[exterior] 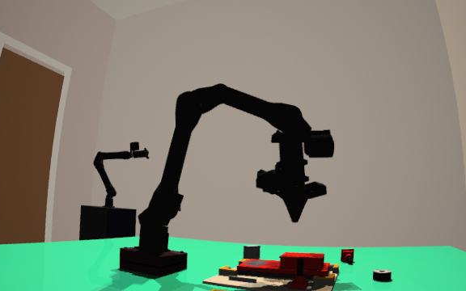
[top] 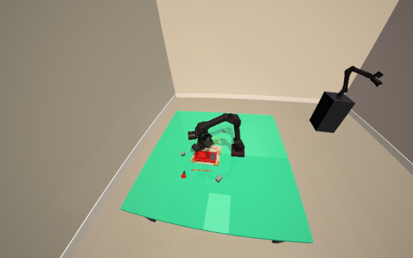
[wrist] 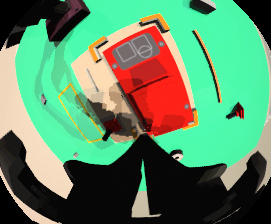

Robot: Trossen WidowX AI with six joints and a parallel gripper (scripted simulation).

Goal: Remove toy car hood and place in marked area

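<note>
Now: the hood 20 mm ahead of my gripper tip, 20 mm to the left of it and 90 mm below it. From my gripper tip the other things lie so: thin orange rod 20 mm behind, 160 mm to the left, 120 mm below; black wheel 200 mm ahead, 30 mm to the left, 120 mm below.
</note>
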